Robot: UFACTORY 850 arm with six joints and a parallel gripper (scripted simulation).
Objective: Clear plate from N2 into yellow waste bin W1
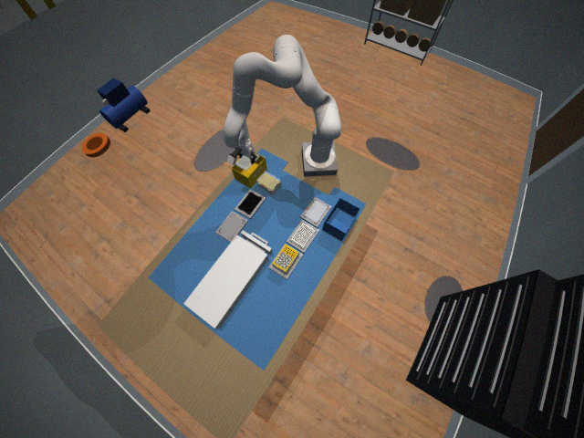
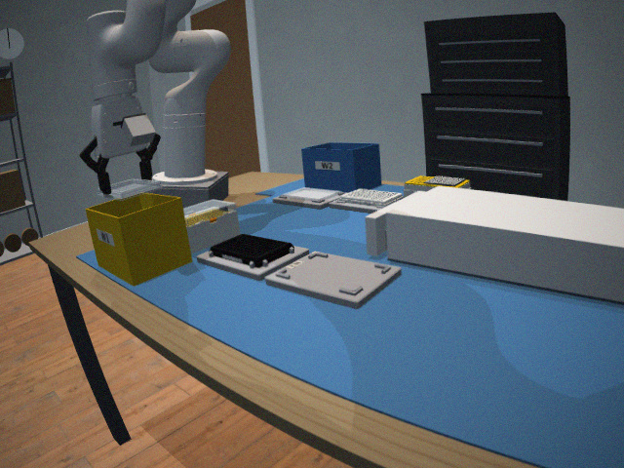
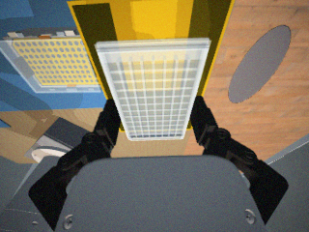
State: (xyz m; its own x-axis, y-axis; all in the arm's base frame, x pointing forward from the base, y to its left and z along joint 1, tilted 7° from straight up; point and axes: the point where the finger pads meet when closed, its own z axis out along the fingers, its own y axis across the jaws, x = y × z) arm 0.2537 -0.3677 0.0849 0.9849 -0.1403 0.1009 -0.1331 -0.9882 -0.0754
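My gripper is now 10 mm above the clear plate. The rest, counted from my hand: black plate: 190 mm ahead, 140 mm below, 100 mm to the left; then tip box: 150 mm to the left, 120 mm below, 30 mm ahead; then yellow bin W1: 120 mm below.
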